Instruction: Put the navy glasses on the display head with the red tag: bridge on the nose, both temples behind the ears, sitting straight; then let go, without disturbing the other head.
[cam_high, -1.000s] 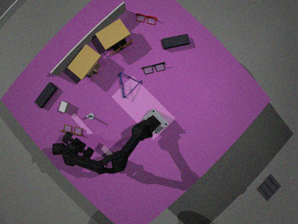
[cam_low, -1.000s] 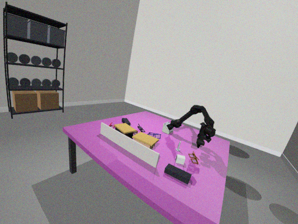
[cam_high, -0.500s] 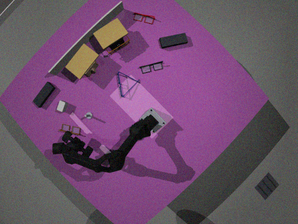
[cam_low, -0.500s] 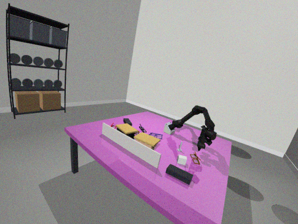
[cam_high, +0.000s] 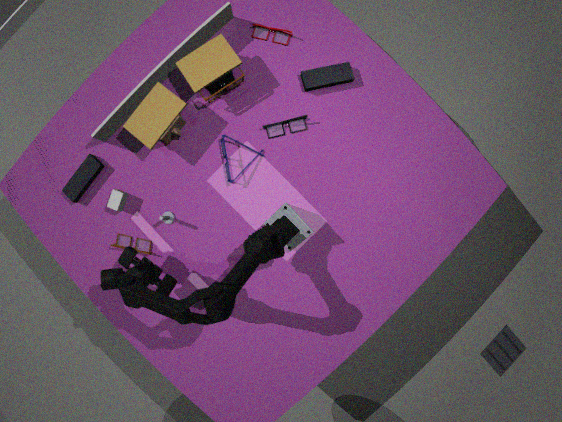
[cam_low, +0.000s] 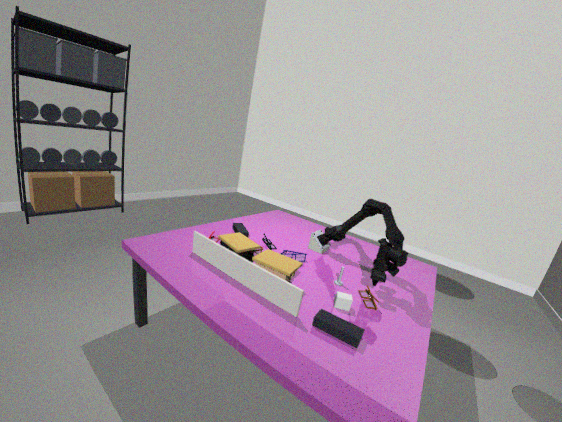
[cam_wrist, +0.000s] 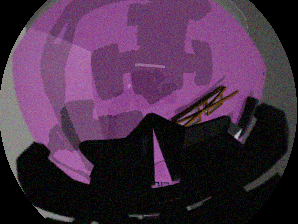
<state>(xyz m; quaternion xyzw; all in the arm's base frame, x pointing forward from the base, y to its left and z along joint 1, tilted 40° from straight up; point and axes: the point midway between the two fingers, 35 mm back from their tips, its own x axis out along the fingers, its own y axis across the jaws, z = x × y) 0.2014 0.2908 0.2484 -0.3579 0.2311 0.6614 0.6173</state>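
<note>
Right now the small grey stand is 8 cm ahead of my gripper tip and 14 cm to the right of it. Also, from my gripper tip: tan display head: 29 cm ahead, 35 cm to the right, 3 cm above; white cube: 24 cm ahead, 6 cm to the right; white board: 42 cm ahead, 46 cm to the right, 3 cm above.
</note>
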